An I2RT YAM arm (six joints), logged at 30 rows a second.
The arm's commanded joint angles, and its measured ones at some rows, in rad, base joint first. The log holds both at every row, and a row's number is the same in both.
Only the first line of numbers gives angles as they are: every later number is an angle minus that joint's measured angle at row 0.
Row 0, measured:
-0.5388 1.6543 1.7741 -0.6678 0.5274 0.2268
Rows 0 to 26, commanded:
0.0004 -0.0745 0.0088 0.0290 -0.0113 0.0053
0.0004 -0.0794 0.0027 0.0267 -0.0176 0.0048
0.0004 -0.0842 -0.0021 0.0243 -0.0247 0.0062
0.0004 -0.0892 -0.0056 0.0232 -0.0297 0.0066
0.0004 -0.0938 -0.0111 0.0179 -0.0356 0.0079
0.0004 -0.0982 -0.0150 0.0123 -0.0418 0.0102
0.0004 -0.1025 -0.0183 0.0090 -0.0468 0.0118
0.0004 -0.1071 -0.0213 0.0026 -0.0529 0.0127
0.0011 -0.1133 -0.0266 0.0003 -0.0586 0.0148
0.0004 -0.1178 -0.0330 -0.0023 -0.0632 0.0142
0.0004 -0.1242 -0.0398 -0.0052 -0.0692 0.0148
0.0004 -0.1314 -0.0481 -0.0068 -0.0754 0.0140
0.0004 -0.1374 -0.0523 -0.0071 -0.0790 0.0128
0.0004 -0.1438 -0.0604 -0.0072 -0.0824 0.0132
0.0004 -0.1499 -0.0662 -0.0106 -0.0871 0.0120
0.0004 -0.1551 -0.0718 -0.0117 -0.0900 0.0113
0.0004 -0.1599 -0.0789 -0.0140 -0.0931 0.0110
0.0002 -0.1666 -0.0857 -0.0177 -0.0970 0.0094
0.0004 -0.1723 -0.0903 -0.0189 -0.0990 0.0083
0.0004 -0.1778 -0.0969 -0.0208 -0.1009 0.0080
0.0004 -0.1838 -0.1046 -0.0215 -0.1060 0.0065
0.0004 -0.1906 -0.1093 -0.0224 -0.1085 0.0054
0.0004 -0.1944 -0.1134 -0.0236 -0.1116 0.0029
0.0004 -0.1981 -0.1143 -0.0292 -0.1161 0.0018
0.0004 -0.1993 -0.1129 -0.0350 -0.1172 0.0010
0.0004 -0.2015 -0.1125 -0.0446 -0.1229 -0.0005
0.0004 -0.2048 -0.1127 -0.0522 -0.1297 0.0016
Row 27, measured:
-0.0058 -0.1343 -0.0878 -0.0480 -0.1167 0.0000
